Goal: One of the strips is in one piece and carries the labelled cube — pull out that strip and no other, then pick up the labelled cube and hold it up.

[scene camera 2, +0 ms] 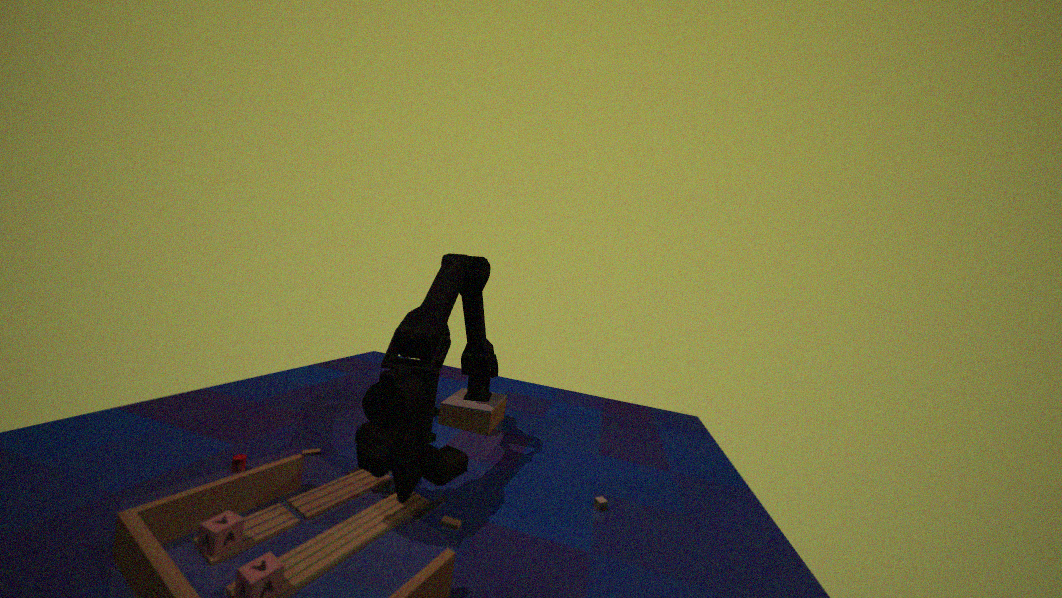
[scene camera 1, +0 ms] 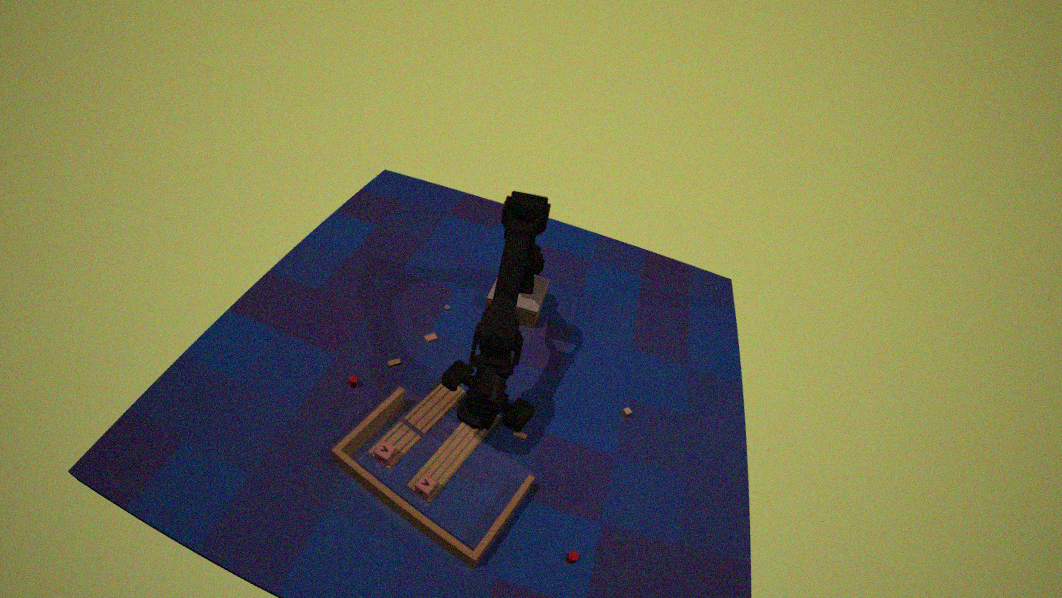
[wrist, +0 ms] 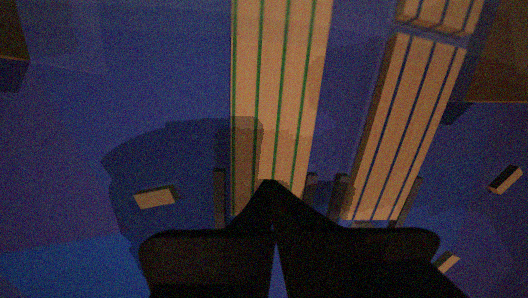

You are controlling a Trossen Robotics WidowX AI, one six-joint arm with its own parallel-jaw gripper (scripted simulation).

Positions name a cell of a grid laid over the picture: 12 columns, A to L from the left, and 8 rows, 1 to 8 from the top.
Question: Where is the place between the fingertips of my gripper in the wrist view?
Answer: At G5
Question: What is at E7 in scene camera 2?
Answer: My gripper.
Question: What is my gripper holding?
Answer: Nothing.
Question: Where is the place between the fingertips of my gripper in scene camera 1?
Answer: F6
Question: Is my gripper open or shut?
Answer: Shut.
